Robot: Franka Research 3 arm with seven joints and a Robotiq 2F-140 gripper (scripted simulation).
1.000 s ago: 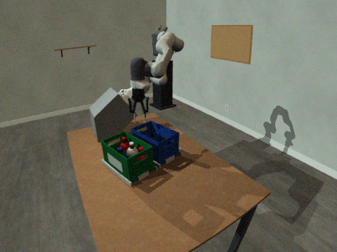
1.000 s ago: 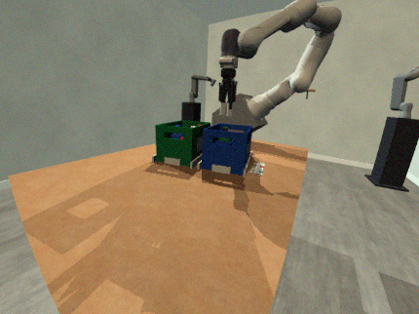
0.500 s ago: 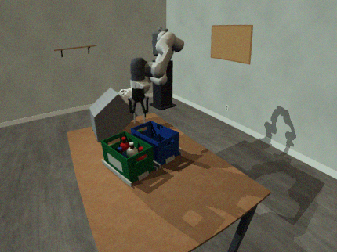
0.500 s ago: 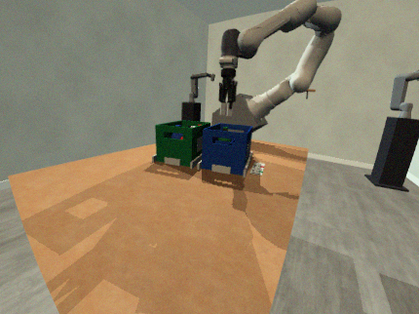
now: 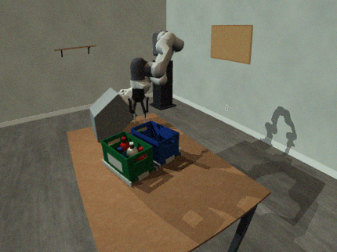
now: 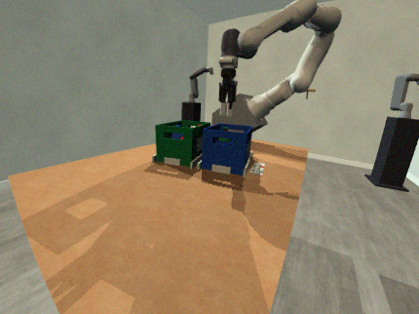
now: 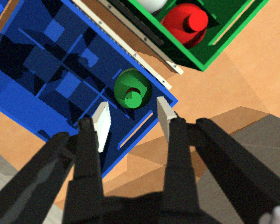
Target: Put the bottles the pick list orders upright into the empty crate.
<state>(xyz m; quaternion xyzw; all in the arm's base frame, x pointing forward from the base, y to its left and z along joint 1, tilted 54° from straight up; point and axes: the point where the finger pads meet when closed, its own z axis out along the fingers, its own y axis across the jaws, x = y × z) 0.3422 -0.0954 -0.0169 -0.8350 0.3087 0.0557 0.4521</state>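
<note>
Right now the white bottle is 11 cm ahead of my hand, 13 cm to the right of it and 17 cm below it. Round my hand: green crate (12 cm ahead, 17 cm to the right, 17 cm below); then green bottle (17 cm below); then blue crate (8 cm ahead, 6 cm to the left, 17 cm below).
</note>
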